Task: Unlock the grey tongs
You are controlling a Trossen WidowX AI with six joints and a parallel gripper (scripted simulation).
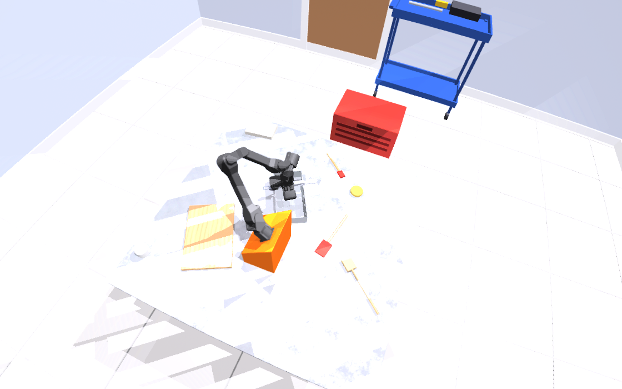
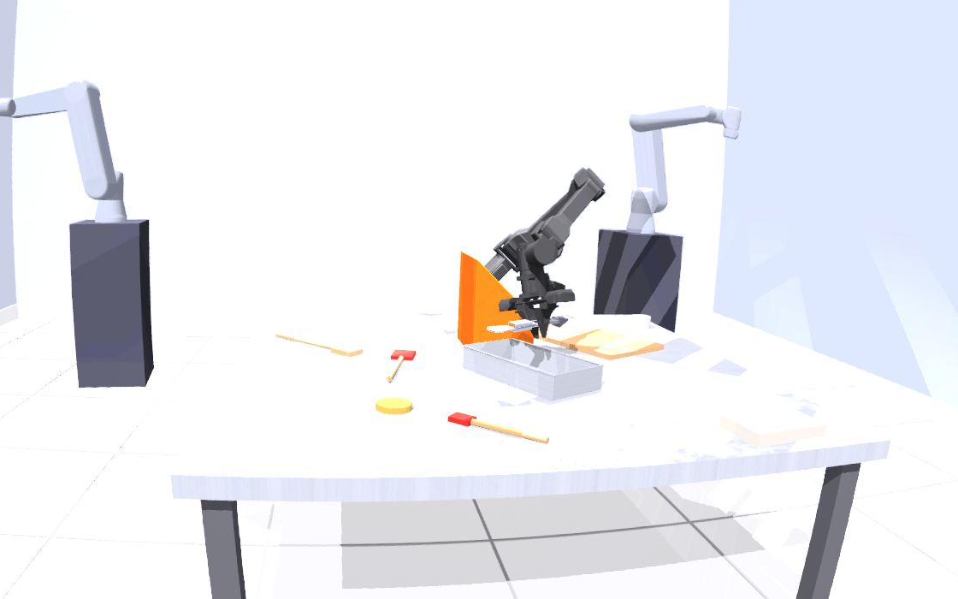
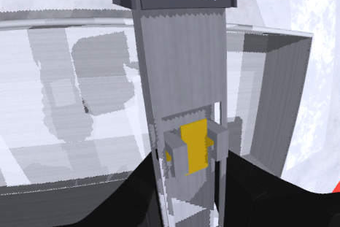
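The yellow lock lies 40 mm above my gripper tip, 20 mm to the left of it and 20 mm behind it. From my gripper tip the other things lie so: wooden board (330 mm behind, 320 mm to the left, 90 mm below); grey roasting tin (70 mm below, 20 mm to the right, 10 mm behind); block (460 mm ahead, 300 mm to the left, 80 mm below).
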